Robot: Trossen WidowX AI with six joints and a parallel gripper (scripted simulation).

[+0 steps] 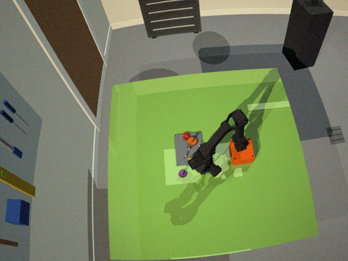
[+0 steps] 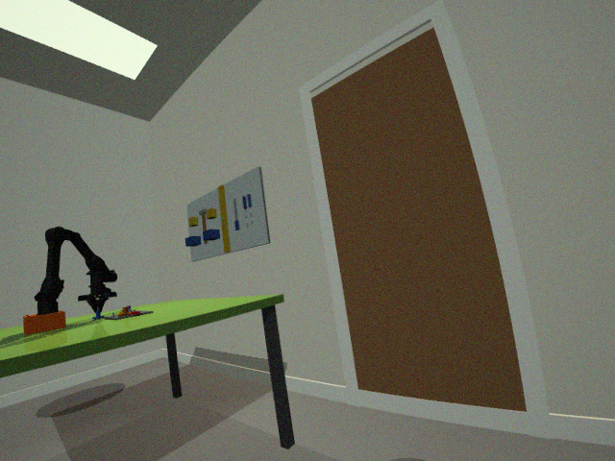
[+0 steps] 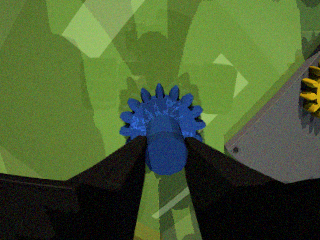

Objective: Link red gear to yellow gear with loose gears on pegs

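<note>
Now: gripper tip 7 cm short of the board, 17 cm to the left of it and 3 cm above it. The rest, counted from my gripper tip: yellow gear (8 cm ahead, 8 cm to the right, 1 cm below); then purple gear (15 cm ahead, 2 cm to the right, 1 cm below); then blue gear (1 cm below).
</note>
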